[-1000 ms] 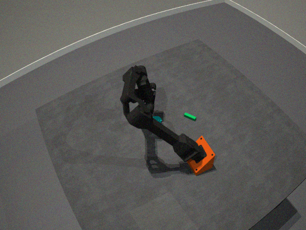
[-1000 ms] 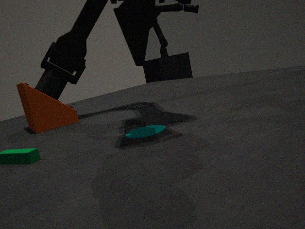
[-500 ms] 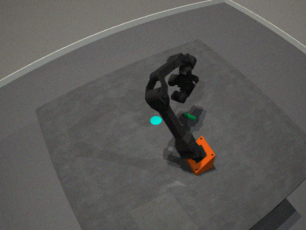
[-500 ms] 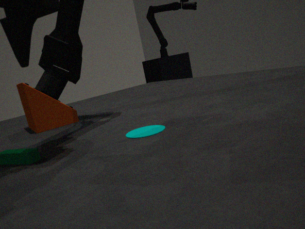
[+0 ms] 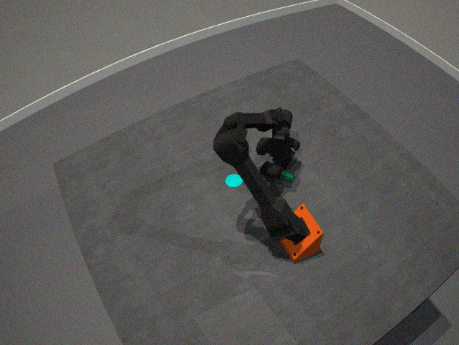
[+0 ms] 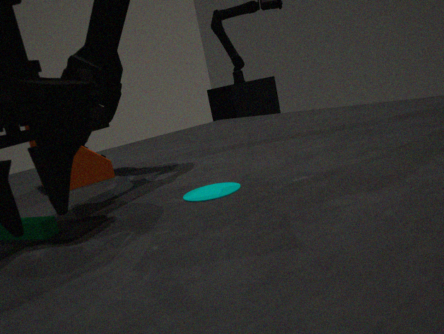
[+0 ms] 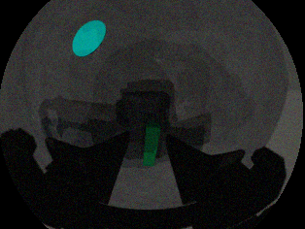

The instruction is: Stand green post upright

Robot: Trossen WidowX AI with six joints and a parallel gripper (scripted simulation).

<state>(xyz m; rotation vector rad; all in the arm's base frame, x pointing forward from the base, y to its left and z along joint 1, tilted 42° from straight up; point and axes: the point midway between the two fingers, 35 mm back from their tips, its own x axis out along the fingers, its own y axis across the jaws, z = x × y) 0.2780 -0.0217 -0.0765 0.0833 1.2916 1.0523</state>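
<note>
My gripper tip is now 160 mm to the right of the cyan circle, 50 mm short of it and 10 mm above it. The rest, counted from my gripper tip: green post 10 mm to the right, 10 mm behind.
</note>
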